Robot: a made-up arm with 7 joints. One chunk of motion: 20 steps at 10 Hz.
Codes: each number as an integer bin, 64 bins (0 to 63) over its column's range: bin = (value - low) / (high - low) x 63, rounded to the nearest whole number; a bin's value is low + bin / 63 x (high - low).
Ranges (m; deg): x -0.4..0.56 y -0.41..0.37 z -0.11..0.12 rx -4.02..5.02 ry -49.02..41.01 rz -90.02..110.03
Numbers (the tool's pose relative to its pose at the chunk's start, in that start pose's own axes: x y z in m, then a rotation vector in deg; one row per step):
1: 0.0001 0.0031 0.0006 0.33 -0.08 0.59
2: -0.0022 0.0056 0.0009 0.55 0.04 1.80
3: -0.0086 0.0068 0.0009 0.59 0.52 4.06
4: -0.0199 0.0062 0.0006 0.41 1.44 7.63
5: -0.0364 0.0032 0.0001 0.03 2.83 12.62
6: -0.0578 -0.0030 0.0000 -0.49 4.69 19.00
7: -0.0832 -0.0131 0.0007 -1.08 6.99 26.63
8: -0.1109 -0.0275 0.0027 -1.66 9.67 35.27
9: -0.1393 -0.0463 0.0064 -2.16 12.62 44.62
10: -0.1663 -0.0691 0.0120 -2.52 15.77 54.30
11: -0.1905 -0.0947 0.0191 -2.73 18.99 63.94
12: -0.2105 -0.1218 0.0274 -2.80 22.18 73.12
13: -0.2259 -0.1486 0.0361 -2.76 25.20 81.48
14: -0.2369 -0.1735 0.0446 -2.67 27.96 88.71
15: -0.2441 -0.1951 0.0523 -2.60 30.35 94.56
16: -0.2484 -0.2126 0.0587 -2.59 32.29 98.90
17: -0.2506 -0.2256 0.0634 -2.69 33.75 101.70
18: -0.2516 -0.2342 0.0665 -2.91 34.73 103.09
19: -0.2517 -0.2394 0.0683 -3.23 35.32 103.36
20: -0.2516 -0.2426 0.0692 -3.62 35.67 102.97
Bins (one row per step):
1: 26 33 30 30 34 29
2: 26 34 30 32 34 29
3: 26 34 30 32 35 30
4: 25 34 30 31 35 31
5: 24 33 30 28 36 32
6: 22 33 30 25 38 34
7: 21 32 30 20 39 37
8: 19 31 31 16 41 39
9: 17 29 32 13 43 42
10: 15 28 33 10 45 45
11: 14 25 35 9 48 48
12: 12 23 38 9 50 51
13: 11 21 40 9 52 54
14: 11 19 42 9 54 56
15: 10 17 44 10 56 58
16: 10 16 46 10 57 59
17: 10 15 47 9 58 60
18: 10 14 48 8 59 61
19: 10 14 49 6 59 61
20: 10 14 49 3 59 61

